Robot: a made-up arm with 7 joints.
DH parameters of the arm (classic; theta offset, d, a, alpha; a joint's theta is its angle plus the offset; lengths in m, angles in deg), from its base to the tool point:
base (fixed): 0 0 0 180
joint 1: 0 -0.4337 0 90
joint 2: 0 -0.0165 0 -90
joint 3: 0 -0.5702 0 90
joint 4: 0 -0.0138 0 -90
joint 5: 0 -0.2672 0 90
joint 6: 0 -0.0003 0 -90
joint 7: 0 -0.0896 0 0
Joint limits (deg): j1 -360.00..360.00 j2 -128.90..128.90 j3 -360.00..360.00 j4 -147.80..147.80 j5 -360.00..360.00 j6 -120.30..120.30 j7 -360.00..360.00
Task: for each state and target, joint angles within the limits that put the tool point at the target. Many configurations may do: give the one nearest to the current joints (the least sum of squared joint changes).
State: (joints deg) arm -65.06 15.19 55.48 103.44 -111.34 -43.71 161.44
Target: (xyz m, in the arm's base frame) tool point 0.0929 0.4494 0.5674
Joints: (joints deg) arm -103.94 41.86 27.01 120.83 -116.51 -37.65 161.44
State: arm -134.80 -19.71 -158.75 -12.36 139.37 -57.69 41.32
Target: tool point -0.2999 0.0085 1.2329
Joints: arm -167.77 28.63 -139.20 13.39 151.41 -70.04 41.32
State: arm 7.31 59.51 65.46 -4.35 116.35 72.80 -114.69
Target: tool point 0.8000 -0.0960 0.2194
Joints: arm 9.40 113.10 68.88 -10.47 119.23 90.31 -114.69
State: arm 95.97 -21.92 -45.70 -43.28 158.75 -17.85 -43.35
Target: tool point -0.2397 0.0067 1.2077
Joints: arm 85.90 14.22 -45.46 -64.38 157.97 -16.84 -43.35
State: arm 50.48 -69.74 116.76 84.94 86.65 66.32 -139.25
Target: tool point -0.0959 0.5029 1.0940
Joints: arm 91.49 -23.37 129.37 42.09 97.70 64.54 -139.25
